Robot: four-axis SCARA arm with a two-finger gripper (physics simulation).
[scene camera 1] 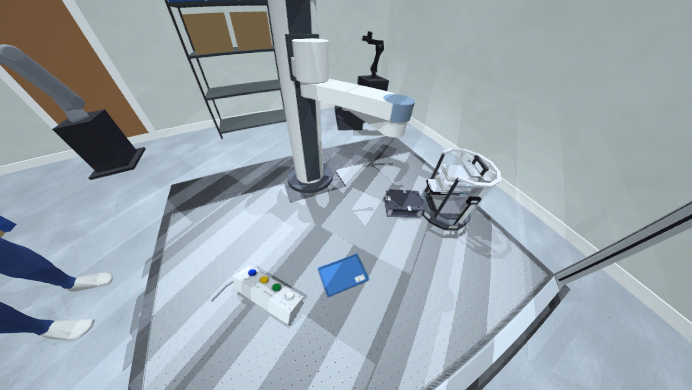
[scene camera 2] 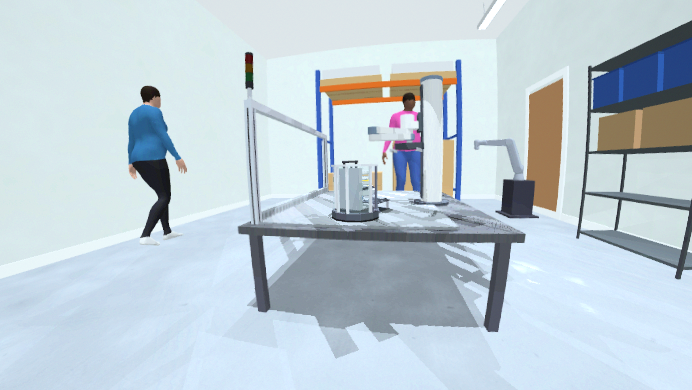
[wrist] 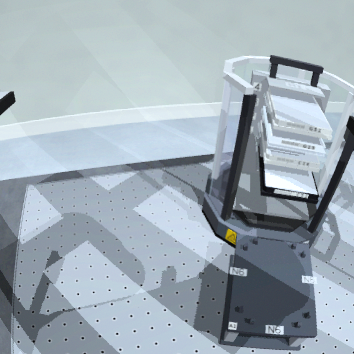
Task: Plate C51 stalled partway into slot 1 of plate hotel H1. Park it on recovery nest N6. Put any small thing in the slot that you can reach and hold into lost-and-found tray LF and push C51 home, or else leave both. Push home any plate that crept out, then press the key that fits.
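Pixels of known places: gripper, fingertip midpoint: [scene camera 2: 403, 149] [wrist: 179, 78]; arm's base, link origin: [scene camera 1: 310, 177] [scene camera 2: 431, 203].
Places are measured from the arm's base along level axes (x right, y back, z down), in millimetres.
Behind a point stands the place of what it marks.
Plate hotel H1 [scene camera 1: 446, 224] @[z -49, x -436, y -580 mm] [scene camera 2: 355, 216] @[z -42, x -645, y -474 mm] [wrist: 240, 157] @[z -182, x -481, y -384 mm] stands at the table's far side. In the wrist view, plate C51 [wrist: 290, 181] @[z -168, x -429, y -444 mm] lies lowest, on a dark shelf; its label is blurred. Plates G51 [wrist: 300, 114] @[z -252, x -472, y -464 mm], G15 [wrist: 295, 142] @[z -222, x -447, y -447 mm] and C16 [wrist: 290, 160] @[z -192, x -447, y -447 mm] sit above it. No small thing can be made out in the slot. Recovery nest N6 [scene camera 1: 404, 201] @[z -73, x -323, y -407 mm] [wrist: 272, 285] @[z -73, x -329, y -390 mm] is bare before the hotel. My gripper [scene camera 2: 395, 149] @[z -375, x -280, y -226 mm] is open and empty, high above the table; one fingertip shows at the wrist view's left edge. Blue tray LF [scene camera 1: 340, 275] @[z -15, x 70, y -573 mm] lies beside the white key box [scene camera 1: 267, 300] @[z -89, x 311, y -581 mm].
The key box has blue [scene camera 1: 252, 272] @[z -83, x 342, y -475 mm], yellow [scene camera 1: 264, 279] @[z -83, x 310, y -512 mm], green [scene camera 1: 276, 287] @[z -84, x 279, y -552 mm] and white [scene camera 1: 289, 295] @[z -84, x 248, y -590 mm] keys. The arm's column [scene camera 1: 306, 135] @[z -298, x 14, y -77 mm] [scene camera 2: 433, 140] @[z -448, x -75, y -5 mm] stands on the table. A fence rail [scene camera 2: 290, 120] @[z -601, x -243, y -964 mm] runs along one edge. A signal tower [scene camera 2: 249, 70] @[z -763, x -695, y -973 mm] tops its post. Two people stand beyond.
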